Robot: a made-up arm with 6 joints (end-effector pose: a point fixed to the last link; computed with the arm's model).
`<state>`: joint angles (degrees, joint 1 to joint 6).
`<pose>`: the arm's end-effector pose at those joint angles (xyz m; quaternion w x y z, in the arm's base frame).
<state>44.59 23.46 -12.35 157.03 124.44 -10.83</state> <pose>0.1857 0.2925 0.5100 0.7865 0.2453 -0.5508 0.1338</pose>
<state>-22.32 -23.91 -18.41 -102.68 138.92 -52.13</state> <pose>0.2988 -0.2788 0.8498 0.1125 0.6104 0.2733 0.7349</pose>
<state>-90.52 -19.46 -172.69 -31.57 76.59 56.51</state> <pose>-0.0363 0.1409 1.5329 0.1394 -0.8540 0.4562 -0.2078</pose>
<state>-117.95 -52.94 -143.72 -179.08 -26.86 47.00</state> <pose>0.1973 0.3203 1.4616 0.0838 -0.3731 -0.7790 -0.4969</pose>
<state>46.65 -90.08 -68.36 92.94 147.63 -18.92</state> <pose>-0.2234 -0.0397 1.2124 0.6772 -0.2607 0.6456 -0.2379</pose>
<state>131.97 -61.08 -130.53 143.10 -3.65 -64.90</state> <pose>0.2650 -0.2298 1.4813 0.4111 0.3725 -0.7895 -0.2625</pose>
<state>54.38 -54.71 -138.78 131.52 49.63 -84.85</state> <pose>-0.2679 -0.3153 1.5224 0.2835 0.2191 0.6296 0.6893</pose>
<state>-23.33 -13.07 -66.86 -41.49 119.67 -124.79</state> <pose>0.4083 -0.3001 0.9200 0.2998 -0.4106 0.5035 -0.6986</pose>
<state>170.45 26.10 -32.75 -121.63 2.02 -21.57</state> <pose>-0.3251 0.0095 0.4272 0.5009 -0.3372 -0.1377 0.7851</pose>
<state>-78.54 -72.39 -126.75 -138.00 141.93 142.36</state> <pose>-0.2204 0.5310 1.2160 0.2405 -0.0997 -0.2814 0.9236</pose>
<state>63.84 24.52 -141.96 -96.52 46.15 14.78</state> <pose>0.3503 0.5070 1.3508 0.5505 0.7758 0.0486 -0.3046</pose>
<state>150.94 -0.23 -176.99 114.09 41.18 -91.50</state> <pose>0.0171 -0.0209 1.6262 0.2001 0.2066 -0.7537 -0.5909</pose>
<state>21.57 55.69 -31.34 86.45 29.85 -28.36</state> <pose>0.0863 0.0464 0.2990 0.5465 -0.0707 -0.1516 0.8206</pose>
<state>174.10 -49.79 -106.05 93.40 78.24 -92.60</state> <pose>0.0245 -0.1142 1.5422 0.0366 0.4311 -0.5466 -0.7170</pose>
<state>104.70 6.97 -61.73 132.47 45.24 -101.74</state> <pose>-0.1709 0.6233 0.7573 0.1897 -0.0918 0.9327 -0.2926</pose>
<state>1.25 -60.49 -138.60 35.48 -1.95 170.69</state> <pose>-0.5340 -0.0317 1.4089 0.2094 0.3879 -0.8837 -0.1577</pose>
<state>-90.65 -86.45 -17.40 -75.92 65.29 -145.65</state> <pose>-0.0552 -0.2897 1.0719 0.0503 -0.5215 0.2678 -0.8086</pose>
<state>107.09 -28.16 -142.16 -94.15 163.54 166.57</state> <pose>0.2085 -0.0428 1.3885 0.9091 -0.4086 0.0811 0.0066</pose>
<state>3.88 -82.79 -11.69 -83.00 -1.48 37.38</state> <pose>0.3099 0.0507 1.0280 0.4562 0.7550 0.1409 -0.4495</pose>
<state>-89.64 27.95 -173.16 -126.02 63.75 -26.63</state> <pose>-0.0292 -0.3248 1.5294 0.3069 0.2518 0.7751 0.4916</pose>
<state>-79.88 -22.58 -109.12 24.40 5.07 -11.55</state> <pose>0.0365 -0.2893 1.4933 0.0485 0.9295 -0.3319 -0.1537</pose>
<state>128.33 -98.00 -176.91 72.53 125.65 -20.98</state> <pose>0.3445 -0.6314 0.7343 0.4114 0.2362 0.5075 0.7193</pose>
